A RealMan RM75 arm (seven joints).
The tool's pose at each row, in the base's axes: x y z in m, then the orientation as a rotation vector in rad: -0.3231 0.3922 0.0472 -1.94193 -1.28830 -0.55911; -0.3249 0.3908 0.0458 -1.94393 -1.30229 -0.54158; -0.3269 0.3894 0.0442 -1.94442 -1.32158 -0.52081; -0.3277 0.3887 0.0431 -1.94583 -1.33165 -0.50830; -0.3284 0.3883 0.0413 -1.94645 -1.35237 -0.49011; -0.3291 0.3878 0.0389 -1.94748 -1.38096 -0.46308; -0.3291 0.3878 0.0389 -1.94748 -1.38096 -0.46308; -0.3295 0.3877 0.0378 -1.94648 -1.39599 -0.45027
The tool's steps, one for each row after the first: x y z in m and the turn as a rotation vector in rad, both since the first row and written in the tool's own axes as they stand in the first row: -0.0025 -0.0009 -0.0001 0.00562 -0.01655 -0.00333; -0.0053 -0.0018 -0.0001 0.01309 -0.03666 -0.00962; -0.0068 -0.0020 0.0001 0.01689 -0.04857 -0.01210; -0.0086 -0.0020 0.0010 0.02239 -0.06824 -0.02021; -0.0108 -0.0017 0.0022 0.03045 -0.09655 -0.03078; -0.0108 -0.0017 0.0022 0.03045 -0.09655 -0.03078; -0.0118 -0.0017 0.0028 0.03499 -0.11005 -0.03720
